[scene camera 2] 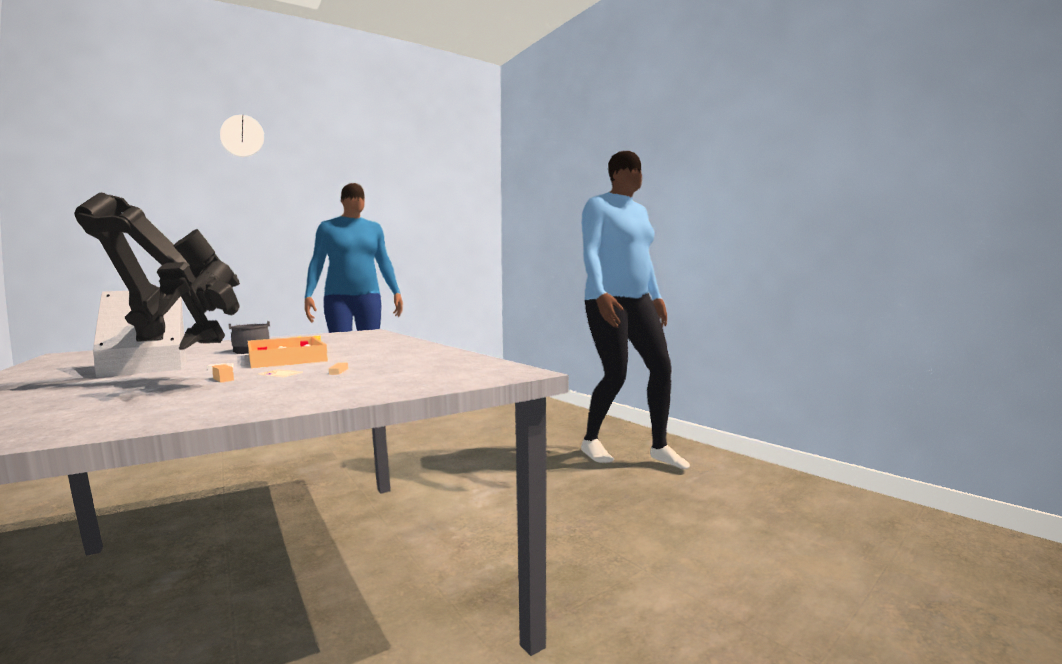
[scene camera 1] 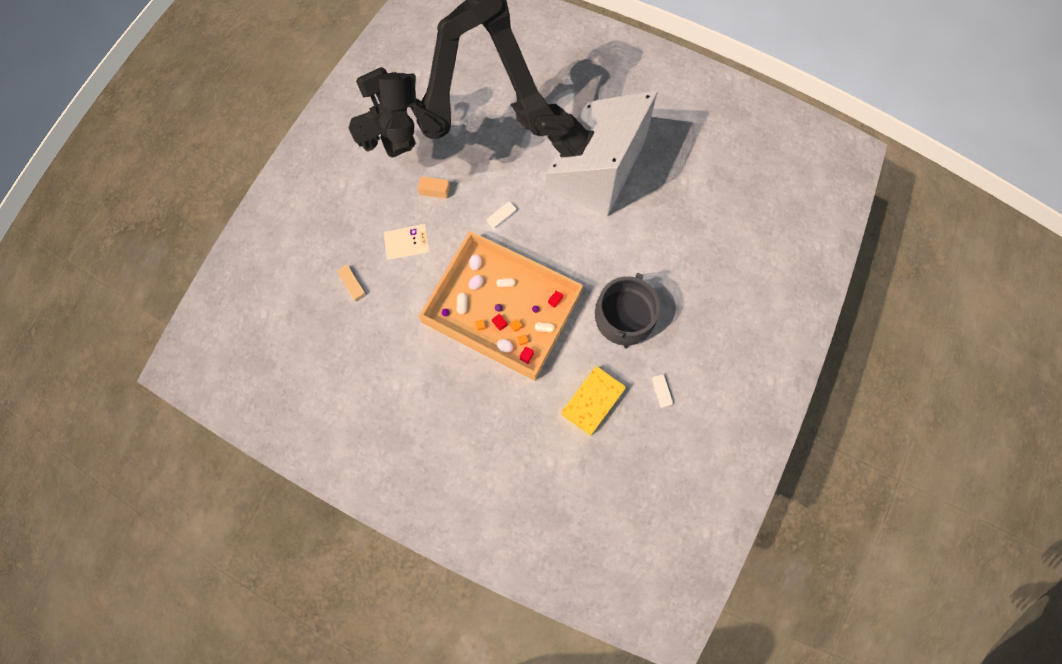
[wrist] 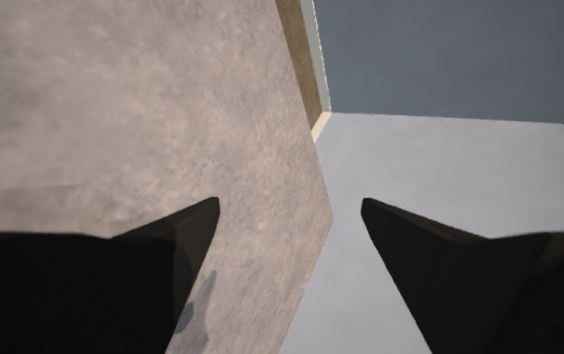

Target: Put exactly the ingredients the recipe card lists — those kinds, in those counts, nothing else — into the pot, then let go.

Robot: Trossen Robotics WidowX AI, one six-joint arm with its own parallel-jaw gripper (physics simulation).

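Frame: origin at the arm's base, x right, y ahead, z up, level; centimetres.
Seen in the pictures: gripper, between the fingertips: (scene camera 2: 170, 333) (scene camera 1: 378, 103) (wrist: 291, 205); arm's base, origin of its link: (scene camera 2: 150, 331) (scene camera 1: 577, 144).
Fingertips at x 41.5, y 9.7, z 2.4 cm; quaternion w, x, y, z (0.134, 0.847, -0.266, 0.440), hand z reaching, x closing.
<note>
Pixels of each thing's top centre, then the offset from my fingertips to it.
- recipe card, centre of its top: (scene camera 1: 406, 241) (scene camera 2: 280, 373) dx -17.8, dy +21.2, dz -12.6 cm
- orange tray, centre of its top: (scene camera 1: 500, 300) (scene camera 2: 284, 342) dx -42.2, dy +25.1, dz -8.2 cm
- dark pot, centre of its top: (scene camera 1: 629, 304) (scene camera 2: 249, 322) dx -64.7, dy +16.4, dz -3.3 cm
- yellow sponge, centre of its top: (scene camera 1: 594, 399) dx -66.3, dy +34.1, dz -9.7 cm
- orange block, centre of its top: (scene camera 1: 433, 184) (scene camera 2: 222, 366) dx -17.2, dy +8.2, dz -9.7 cm
- tan block, centre of its top: (scene camera 1: 350, 281) (scene camera 2: 338, 365) dx -12.3, dy +34.3, dz -11.2 cm
The recipe card (scene camera 1: 397, 245) (scene camera 2: 280, 373) lies left of the orange tray (scene camera 1: 479, 345) (scene camera 2: 287, 357); its purple mark and small symbols are too small to read. The tray holds three red blocks (scene camera 1: 555, 298), three orange cubes (scene camera 1: 480, 324), three purple balls (scene camera 1: 498, 307), three cream capsules (scene camera 1: 505, 282) and three pale lilac ovals (scene camera 1: 476, 281). The dark pot (scene camera 1: 609, 330) (scene camera 2: 249, 338) stands upright right of the tray; no ingredient shows inside. My gripper (wrist: 291, 205) is open and empty, raised over the table, away from tray and pot, beyond the card in scene camera 1.
A yellow sponge (scene camera 1: 592, 400) and a white block (scene camera 1: 662, 390) lie near the pot. Another white block (scene camera 1: 502, 214), an orange block (scene camera 1: 433, 187) (scene camera 2: 223, 373) and a tan block (scene camera 1: 351, 282) (scene camera 2: 338, 368) lie around the tray. The grey arm mount (scene camera 1: 583, 190) stands behind. Two people stand beyond the table.
</note>
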